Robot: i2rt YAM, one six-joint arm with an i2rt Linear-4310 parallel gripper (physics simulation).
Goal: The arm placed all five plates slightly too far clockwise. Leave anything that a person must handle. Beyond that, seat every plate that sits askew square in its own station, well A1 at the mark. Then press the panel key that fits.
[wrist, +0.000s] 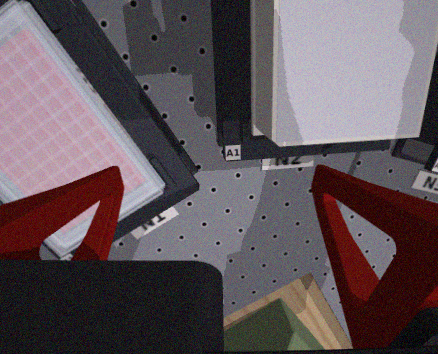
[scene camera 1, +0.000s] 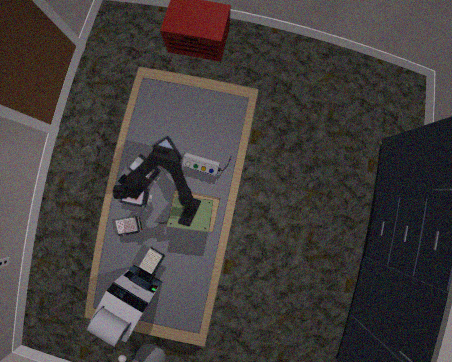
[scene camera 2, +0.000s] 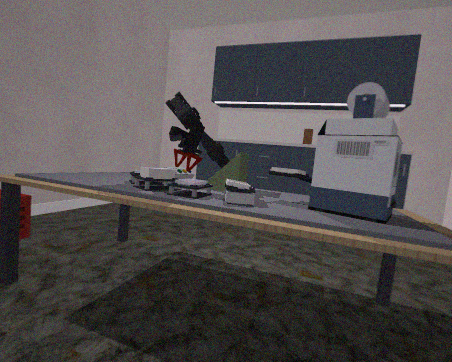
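Note:
My gripper (wrist: 217, 176) (scene camera 2: 183, 168) is open and empty, above the gap between stations N1 and N2. A pink-welled plate (wrist: 60, 115) lies in the dark N1 station (wrist: 177, 182) at left in the wrist view; their edges look roughly parallel. A tall white plate (wrist: 345, 70) (scene camera 2: 159, 173) lies in the N2 station (wrist: 232, 75), near its A1 tag (wrist: 233, 152). A bluish plate (scene camera 1: 166, 144) lies beyond the arm's bend. Another plate (scene camera 1: 127, 225) sits nearer the reader, and one (scene camera 1: 151, 260) (scene camera 2: 287, 171) lies on the reader's tray. The panel (scene camera 1: 187, 158) has white, green, yellow and blue keys.
A green board (scene camera 1: 202, 220) with a wooden edge lies under the arm's base; its corner shows low in the wrist view. The reader (scene camera 1: 131, 292) (scene camera 2: 356, 170) stands at the table's end. A cable leaves the panel. A red cabinet (scene camera 1: 197, 22) stands beyond the table (scene camera 1: 200, 84).

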